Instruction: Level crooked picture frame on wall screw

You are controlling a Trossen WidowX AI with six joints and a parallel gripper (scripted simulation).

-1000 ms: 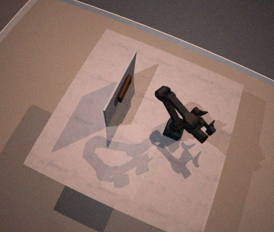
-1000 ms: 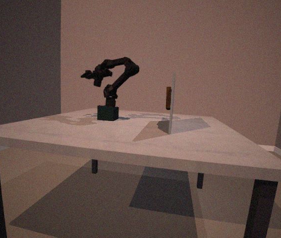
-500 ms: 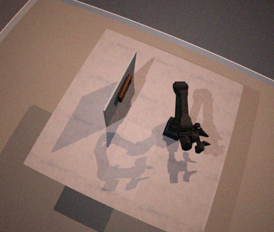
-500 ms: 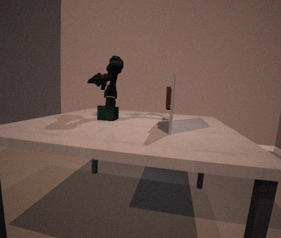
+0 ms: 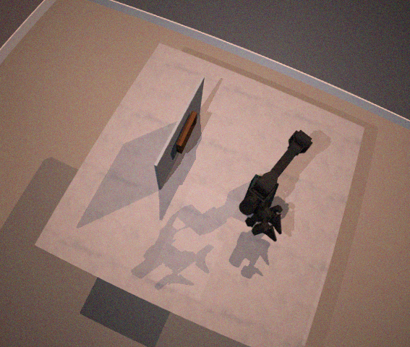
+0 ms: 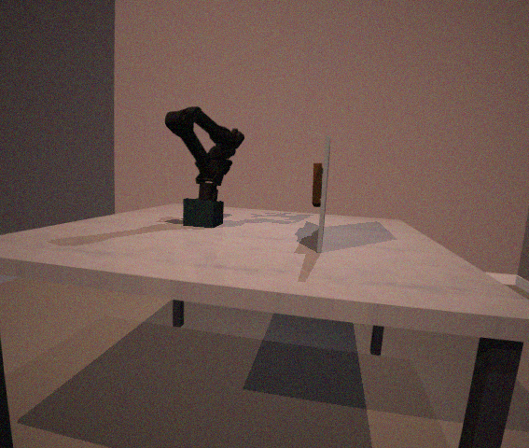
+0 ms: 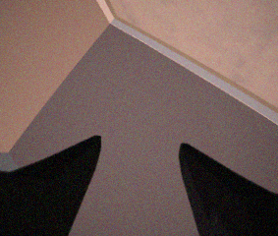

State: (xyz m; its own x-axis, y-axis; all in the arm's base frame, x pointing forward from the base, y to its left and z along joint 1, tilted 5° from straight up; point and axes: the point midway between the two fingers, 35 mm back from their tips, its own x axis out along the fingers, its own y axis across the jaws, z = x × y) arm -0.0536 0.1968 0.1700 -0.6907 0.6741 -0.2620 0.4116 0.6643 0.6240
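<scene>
The brown wooden picture frame lies 470 mm ahead of my gripper tip, 390 mm to the right of it and 70 mm below it. Also, from my gripper tip: grey wall panel: 490 mm ahead, 380 mm to the right, 90 mm below.
</scene>
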